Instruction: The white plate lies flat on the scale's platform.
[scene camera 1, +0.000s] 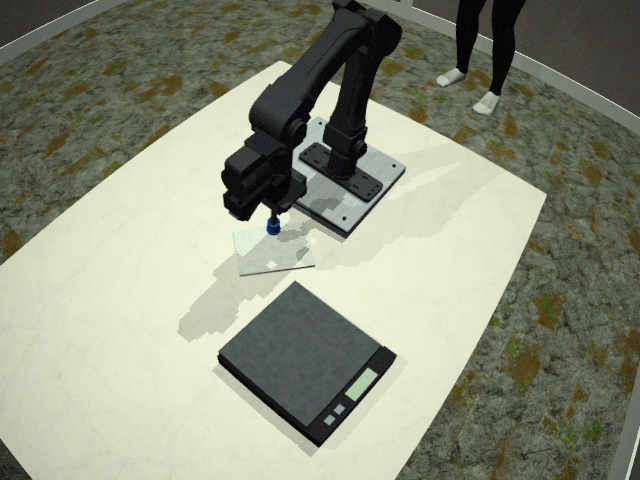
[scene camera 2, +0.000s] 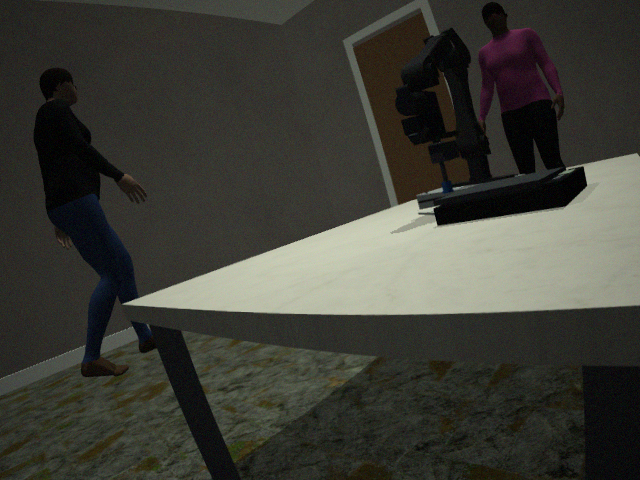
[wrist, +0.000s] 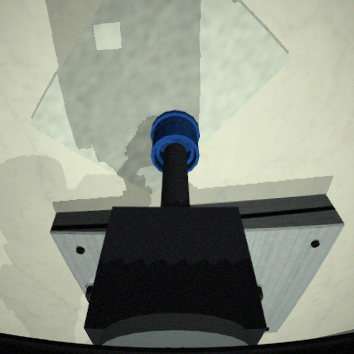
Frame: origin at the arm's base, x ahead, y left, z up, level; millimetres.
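Seen in the pictures: hand, its tool point: (scene camera 1: 273, 229) (scene camera 2: 448, 192) (wrist: 174, 132); arm's base, origin of its link: (scene camera 1: 340, 172) (scene camera 2: 481, 182).
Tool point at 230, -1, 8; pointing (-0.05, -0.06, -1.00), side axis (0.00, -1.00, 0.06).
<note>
Offsets run from my tool point to a thing's top centre, as dx, dy, dz. "*": to the spot under its first point. Level surfaces: height alone.
The white plate @(+16, +13, -32) (scene camera 1: 256, 252) (wrist: 232, 70) is a thin square tile that lies flat on the table @(dz -38) (scene camera 1: 151, 238), between the arm's base and the scale. The scale @(+174, +225, +7) (scene camera 1: 299, 348) (scene camera 2: 499, 200) is a dark square platform with a display @(* +161, +329, +2) (scene camera 1: 361, 385) at its front right corner, and nothing lies on it. My gripper (scene camera 1: 272, 228) (scene camera 2: 446, 187) (wrist: 175, 135), a blue suction cup, points straight down over the plate's edge nearest the base. It sits very low over the plate and holds nothing. I cannot tell whether it touches the plate.
The arm's grey mounting plate (scene camera 1: 375, 167) (wrist: 288, 260) is fixed just behind the white plate. A person in pink (scene camera 2: 518, 71) (scene camera 1: 485, 48) stands beyond the table's far side. Another person (scene camera 2: 99, 238) stands on the floor at the left.
</note>
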